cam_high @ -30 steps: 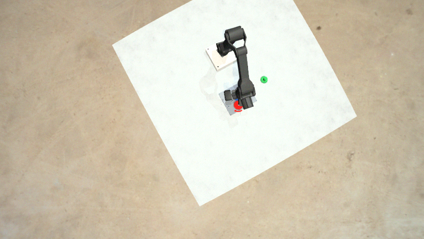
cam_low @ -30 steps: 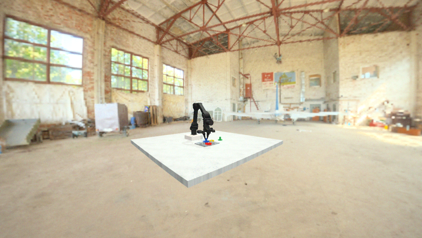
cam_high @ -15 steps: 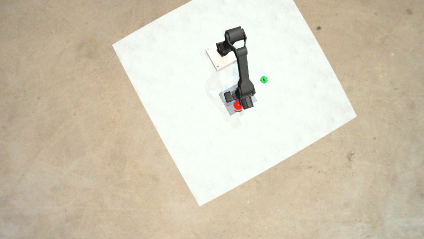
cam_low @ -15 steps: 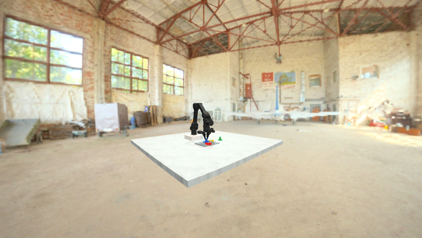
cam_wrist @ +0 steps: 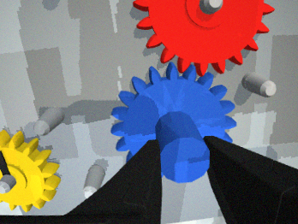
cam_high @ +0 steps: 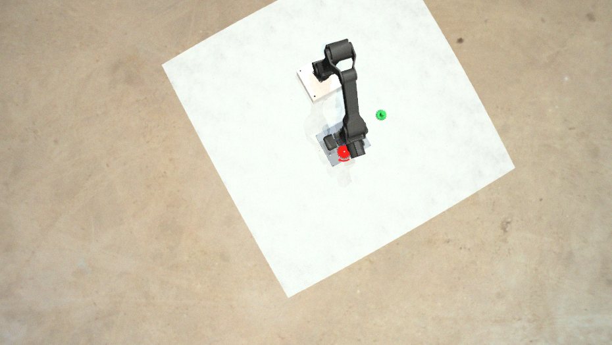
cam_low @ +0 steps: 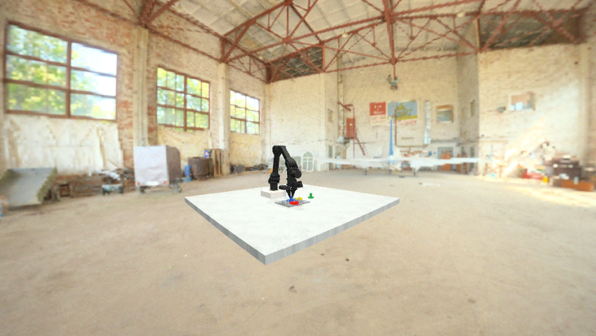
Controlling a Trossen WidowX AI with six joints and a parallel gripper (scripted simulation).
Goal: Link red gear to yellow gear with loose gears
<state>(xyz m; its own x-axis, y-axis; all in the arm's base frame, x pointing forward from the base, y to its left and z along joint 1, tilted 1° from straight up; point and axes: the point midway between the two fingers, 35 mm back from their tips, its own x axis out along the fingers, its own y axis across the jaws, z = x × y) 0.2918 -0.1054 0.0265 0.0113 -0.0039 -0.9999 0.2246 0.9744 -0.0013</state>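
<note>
Right now the large blue gear is 1 cm below my gripper tip. The rest, counted from my gripper tip: red gear: 5 cm ahead, 3 cm to the right, 2 cm below; small green gear: 2 cm ahead, 22 cm to the left, 2 cm below.
</note>
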